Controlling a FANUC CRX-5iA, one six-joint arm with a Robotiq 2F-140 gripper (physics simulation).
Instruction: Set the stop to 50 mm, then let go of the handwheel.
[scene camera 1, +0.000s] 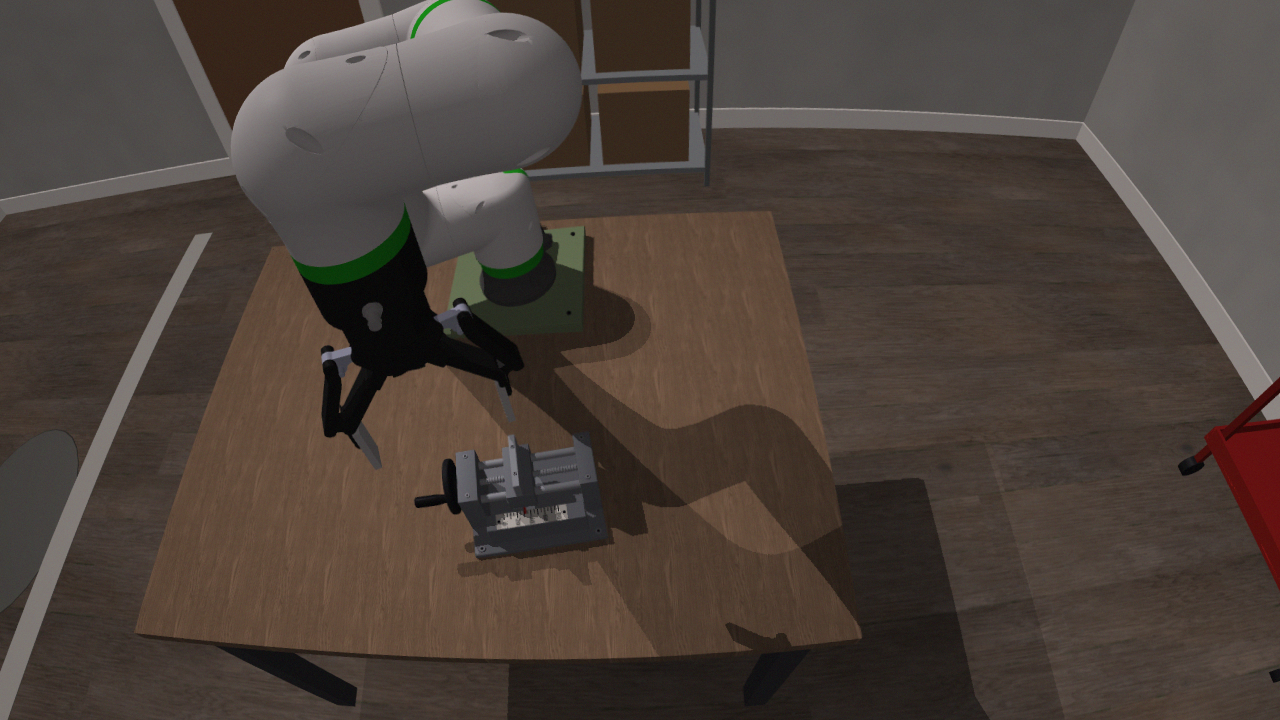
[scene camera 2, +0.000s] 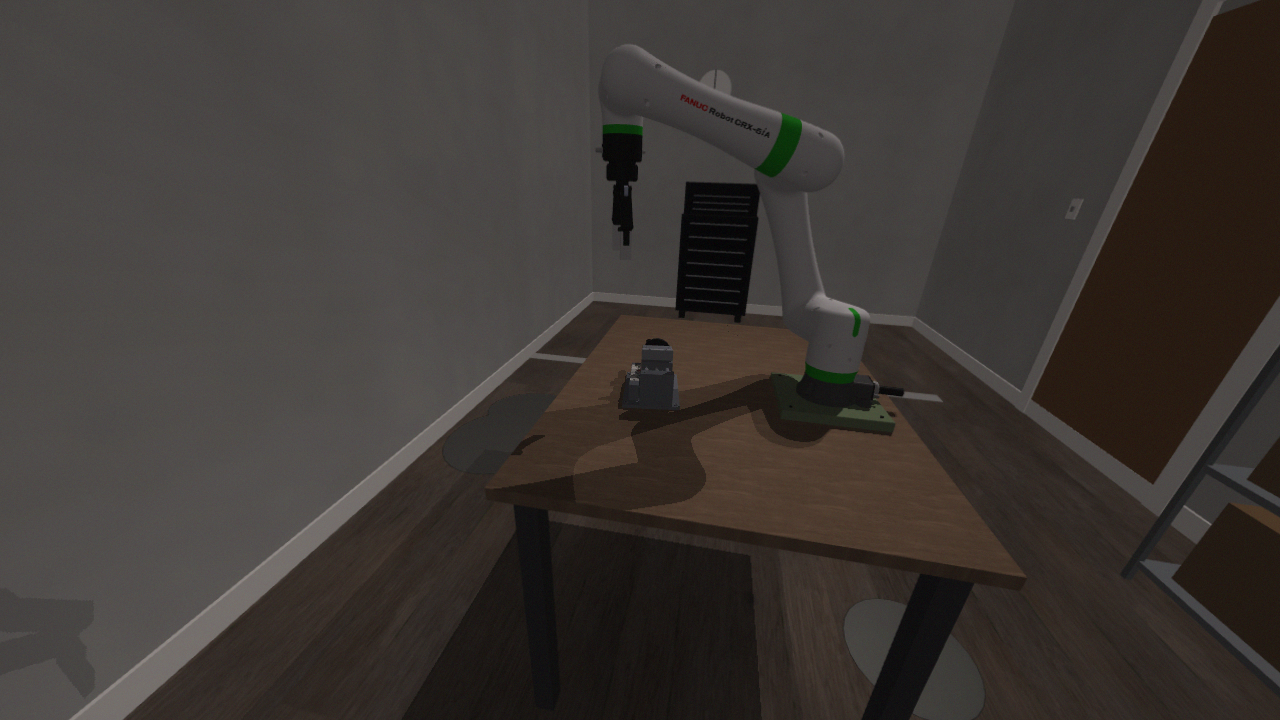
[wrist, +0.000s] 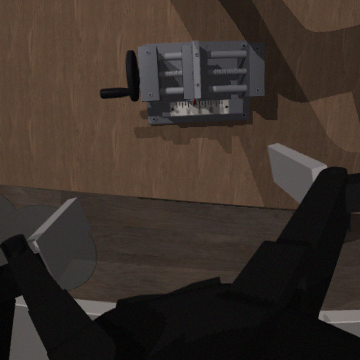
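Where they show: gripper, fingertip midpoint: (scene camera 1: 441, 435) (scene camera 2: 621, 254) (wrist: 174, 188); arm's base at its link origin: (scene camera 1: 518, 277) (scene camera 2: 824, 394).
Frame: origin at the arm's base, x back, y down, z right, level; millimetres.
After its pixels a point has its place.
The grey stop device (scene camera 1: 586, 501) @(x -478, y -25, z -172 mm) (scene camera 2: 656, 389) @(x -432, y -38, z -184 mm) (wrist: 256, 70) @(x -437, y -80, z -171 mm) stands on the table. Its black handwheel (scene camera 1: 449, 486) @(x -495, y -90, z 16 mm) (wrist: 132, 75) @(x -479, y -93, z 19 mm) is on the left side in scene camera 1 and the wrist view, with a crank handle (scene camera 1: 429, 501) @(x -513, y -74, z 47 mm) (wrist: 115, 93) @(x -510, y -75, z 45 mm) pointing left. The stop (scene camera 1: 516, 470) @(x -472, y -103, z -82 mm) (wrist: 192, 70) @(x -457, y -95, z -70 mm) sits across the guide rods. Its red pointer (scene camera 1: 524, 511) @(x -504, y -37, z -85 mm) (wrist: 194, 102) @(x -504, y -37, z -86 mm) is a little left of the middle of the white scale (scene camera 1: 554, 516) @(x -509, y -35, z -129 mm) (wrist: 215, 107) @(x -506, y -36, z -124 mm); the numbers are too small to read. My gripper (scene camera 1: 443, 442) @(x -566, y -345, z -60 mm) (scene camera 2: 624, 247) @(x -566, y -345, z -60 mm) (wrist: 174, 188) @(x -566, y -345, z -60 mm) is wide open and empty, high above the table, apart from the handwheel.
The wooden table (scene camera 1: 295, 573) @(x -613, y 20, z 291 mm) (scene camera 2: 805, 474) @(x -80, y 20, z -347 mm) carries the arm's green base plate (scene camera 1: 572, 268) @(x 19, y -5, z -104 mm) (scene camera 2: 836, 418) @(x 9, y -1, z -127 mm) behind the device. A grey shelf rack (scene camera 1: 709, 107), a red cart (scene camera 1: 1253, 483) and a black tool cabinet (scene camera 2: 716, 250) stand on the floor away from the table.
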